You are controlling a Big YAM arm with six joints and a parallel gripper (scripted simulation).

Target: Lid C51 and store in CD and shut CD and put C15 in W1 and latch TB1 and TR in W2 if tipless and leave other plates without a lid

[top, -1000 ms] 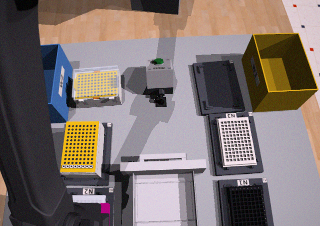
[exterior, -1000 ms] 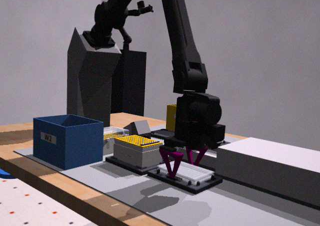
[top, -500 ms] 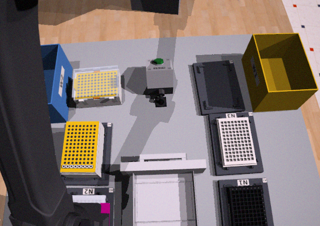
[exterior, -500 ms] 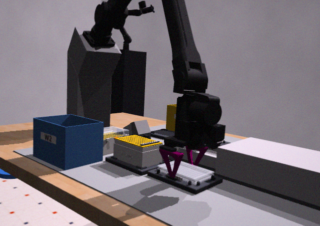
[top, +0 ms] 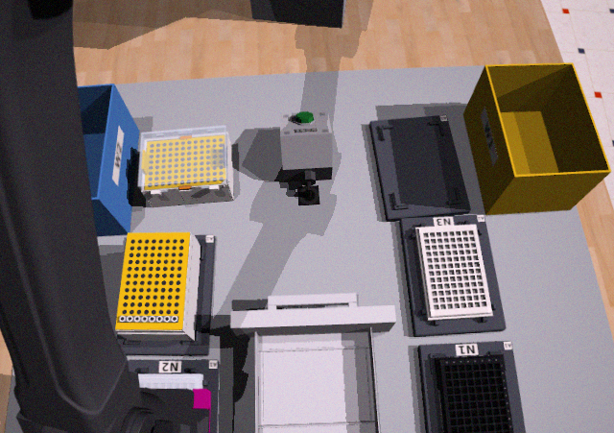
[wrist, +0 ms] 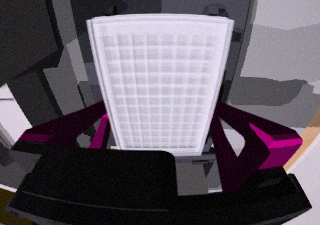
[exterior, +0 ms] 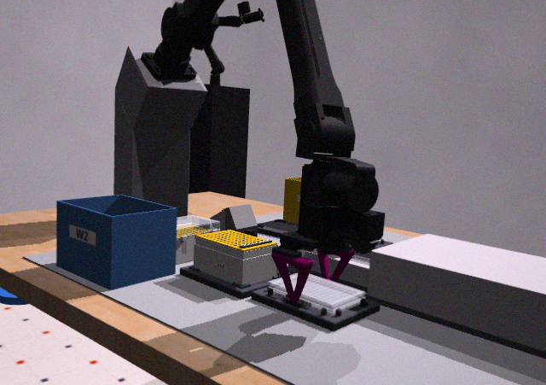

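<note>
The clear plate is 1 cm ahead of my hand. Also, from my hand: tip rack TR: 17 cm behind, 2 cm to the right, 3 cm above; plate lid: 1 cm ahead; nest N2: 1 cm ahead, 2 cm below.
</note>
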